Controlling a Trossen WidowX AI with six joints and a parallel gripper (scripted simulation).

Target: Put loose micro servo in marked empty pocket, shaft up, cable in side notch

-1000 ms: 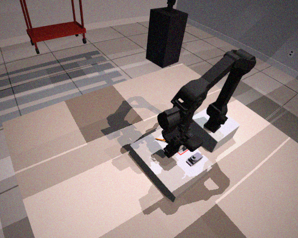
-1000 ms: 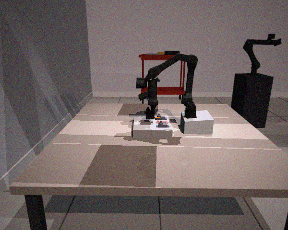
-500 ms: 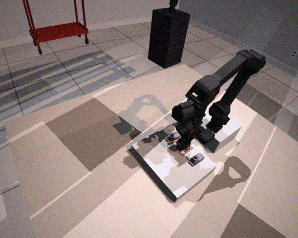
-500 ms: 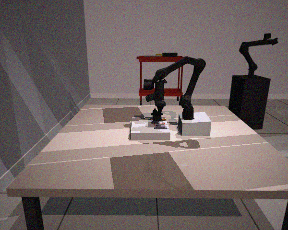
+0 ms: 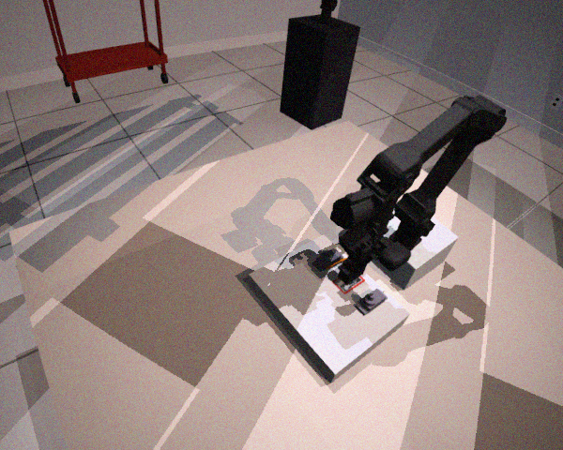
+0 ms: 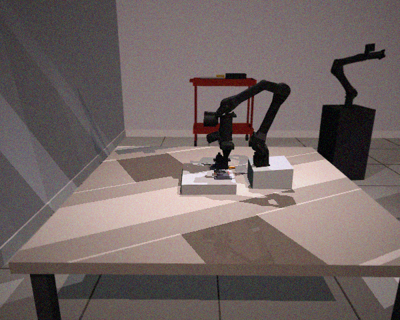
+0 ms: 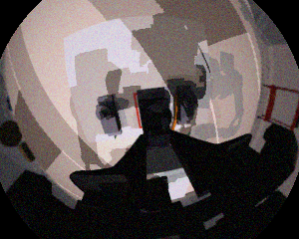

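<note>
Right now the white deck is 120 mm ahead of my gripper tip, 90 mm below it and 10 mm to the right of it.
</note>
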